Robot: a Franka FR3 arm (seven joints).
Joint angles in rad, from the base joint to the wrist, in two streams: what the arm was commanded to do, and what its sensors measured. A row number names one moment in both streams.
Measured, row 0:
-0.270, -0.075, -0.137, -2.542, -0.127, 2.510, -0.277
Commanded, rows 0 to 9:
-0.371, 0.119, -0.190, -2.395, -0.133, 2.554, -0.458
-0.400, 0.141, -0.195, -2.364, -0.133, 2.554, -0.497
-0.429, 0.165, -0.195, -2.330, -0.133, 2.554, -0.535
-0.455, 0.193, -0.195, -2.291, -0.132, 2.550, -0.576
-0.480, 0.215, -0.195, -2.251, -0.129, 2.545, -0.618
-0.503, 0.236, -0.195, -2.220, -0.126, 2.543, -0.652
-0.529, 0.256, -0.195, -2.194, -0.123, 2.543, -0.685
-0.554, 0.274, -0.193, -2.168, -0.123, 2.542, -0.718
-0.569, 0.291, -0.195, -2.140, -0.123, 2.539, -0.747
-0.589, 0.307, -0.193, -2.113, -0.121, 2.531, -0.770
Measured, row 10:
-0.525, 0.197, -0.200, -2.215, -0.126, 2.523, -0.682
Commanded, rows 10 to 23:
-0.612, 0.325, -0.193, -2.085, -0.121, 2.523, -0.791
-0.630, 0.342, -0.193, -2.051, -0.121, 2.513, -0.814
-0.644, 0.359, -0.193, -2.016, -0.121, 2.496, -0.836
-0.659, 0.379, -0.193, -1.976, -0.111, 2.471, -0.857
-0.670, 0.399, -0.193, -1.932, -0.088, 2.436, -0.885
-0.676, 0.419, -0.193, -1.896, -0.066, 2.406, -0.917
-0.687, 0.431, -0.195, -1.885, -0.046, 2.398, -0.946
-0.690, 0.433, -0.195, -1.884, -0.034, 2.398, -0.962
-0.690, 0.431, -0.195, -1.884, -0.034, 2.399, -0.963
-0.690, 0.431, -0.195, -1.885, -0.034, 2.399, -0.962
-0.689, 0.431, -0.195, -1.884, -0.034, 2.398, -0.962
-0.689, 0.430, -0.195, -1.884, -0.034, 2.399, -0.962
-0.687, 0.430, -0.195, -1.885, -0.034, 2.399, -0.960
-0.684, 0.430, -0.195, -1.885, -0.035, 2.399, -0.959
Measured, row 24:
-0.678, 0.397, -0.203, -1.913, -0.058, 2.419, -0.934
